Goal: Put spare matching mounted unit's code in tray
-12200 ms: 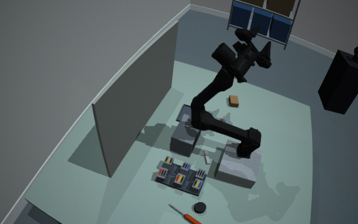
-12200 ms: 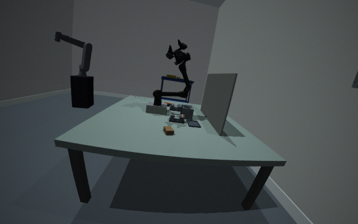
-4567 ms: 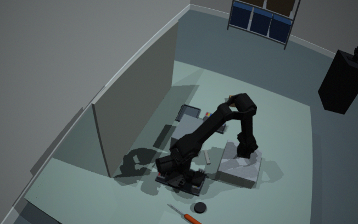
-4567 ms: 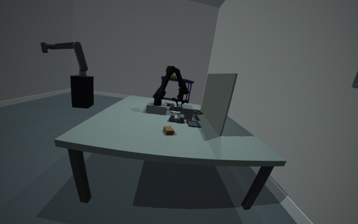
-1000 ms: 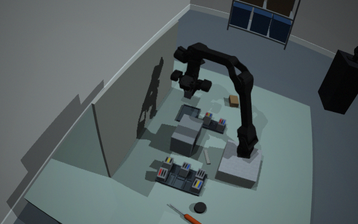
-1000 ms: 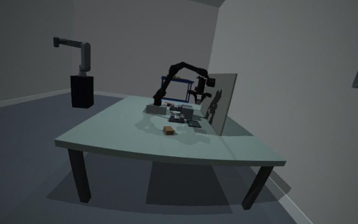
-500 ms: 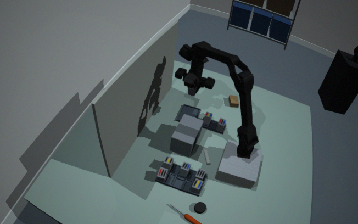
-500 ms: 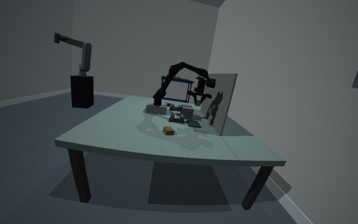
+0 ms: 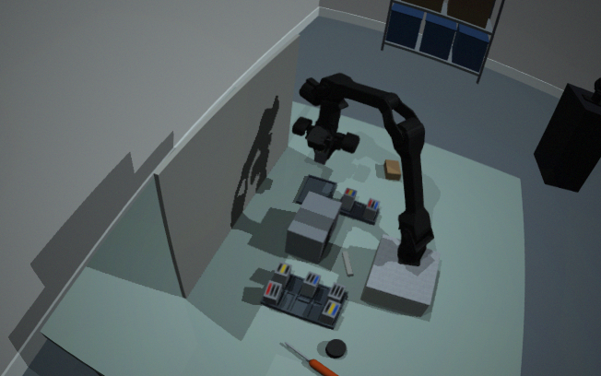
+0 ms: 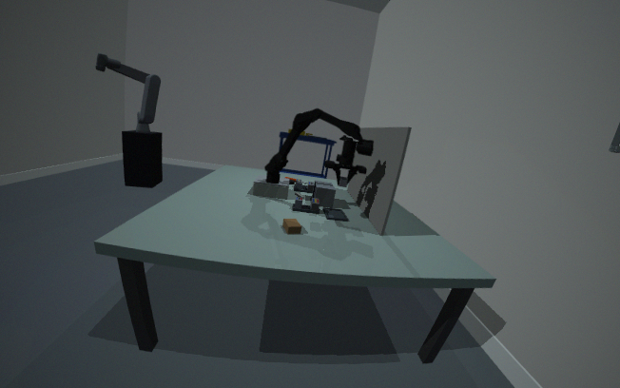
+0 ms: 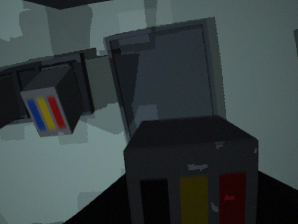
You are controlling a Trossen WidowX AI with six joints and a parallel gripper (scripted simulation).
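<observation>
Now: the tray 150 mm below my gripper tip. Round my gripper tip: tall grey panel 210 mm ahead, 140 mm to the left, 70 mm above; mounted unit 10 mm behind, 190 mm to the left, 100 mm below; striped spare 100 mm behind, 30 mm to the left, 110 mm below.
</observation>
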